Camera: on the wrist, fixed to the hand. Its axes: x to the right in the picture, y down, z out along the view.
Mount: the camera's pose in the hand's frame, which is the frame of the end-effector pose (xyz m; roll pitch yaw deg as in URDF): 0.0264 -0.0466 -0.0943 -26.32 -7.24 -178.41
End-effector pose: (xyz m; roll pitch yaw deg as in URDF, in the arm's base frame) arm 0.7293 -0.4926 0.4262 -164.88 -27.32 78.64
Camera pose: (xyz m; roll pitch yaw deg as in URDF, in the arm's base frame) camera 0.7046 -0.5120 0.5300 136.57 33.84 -105.46
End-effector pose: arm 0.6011 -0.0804 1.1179 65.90 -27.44 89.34
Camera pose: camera 0.5348 -0.0189 1.0581 -88.51 25.70 -82.60
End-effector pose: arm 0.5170 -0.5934 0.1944 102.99 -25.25 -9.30
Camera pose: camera 0.5673 -0.4979 0.1838 -125.78 28.22 178.31
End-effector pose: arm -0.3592 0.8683 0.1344 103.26 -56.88 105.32
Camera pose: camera -0.4671 0.8743 0.1435 -118.23 59.42 -61.46
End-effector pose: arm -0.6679 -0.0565 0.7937 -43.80 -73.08 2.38
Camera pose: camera -0.6219 -0.1536 0.8085 8.46 66.45 172.67
